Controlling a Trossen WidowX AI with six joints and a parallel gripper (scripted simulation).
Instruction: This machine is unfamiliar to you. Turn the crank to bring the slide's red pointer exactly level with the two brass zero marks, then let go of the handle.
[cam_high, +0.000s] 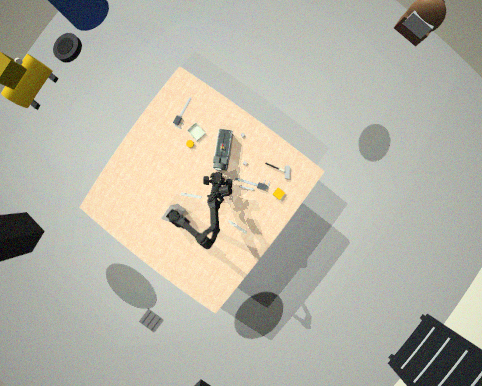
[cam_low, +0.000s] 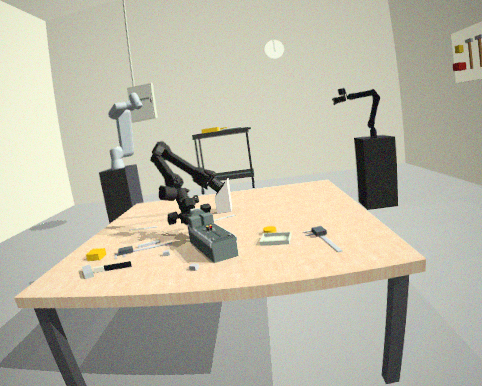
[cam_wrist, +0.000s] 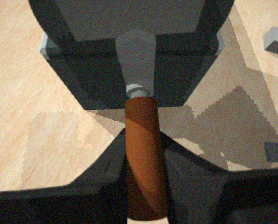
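My gripper tip is now 40 mm below the crank. From my gripper tip the other things lie so: red pointer (160 mm ahead, 100 mm to the left, 50 mm above); then brown crank handle (30 mm above, 10 mm to the right, 10 mm behind); then yellow disc (290 mm to the left, 30 mm ahead, 20 mm below).
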